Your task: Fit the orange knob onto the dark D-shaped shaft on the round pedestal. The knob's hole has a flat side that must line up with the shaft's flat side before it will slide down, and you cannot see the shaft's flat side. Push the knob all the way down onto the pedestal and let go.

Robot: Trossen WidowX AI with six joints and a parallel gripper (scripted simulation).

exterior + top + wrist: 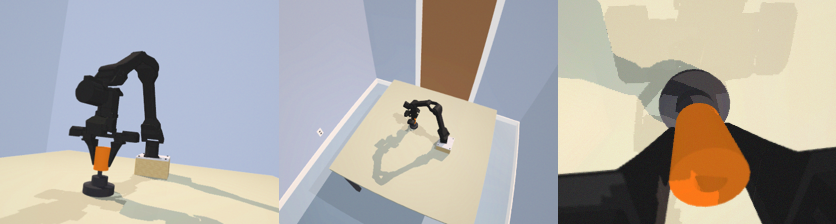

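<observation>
The orange knob lies 2 cm above my gripper tip. The rest, counted from my gripper tip: dark round pedestal 4 cm below.
</observation>
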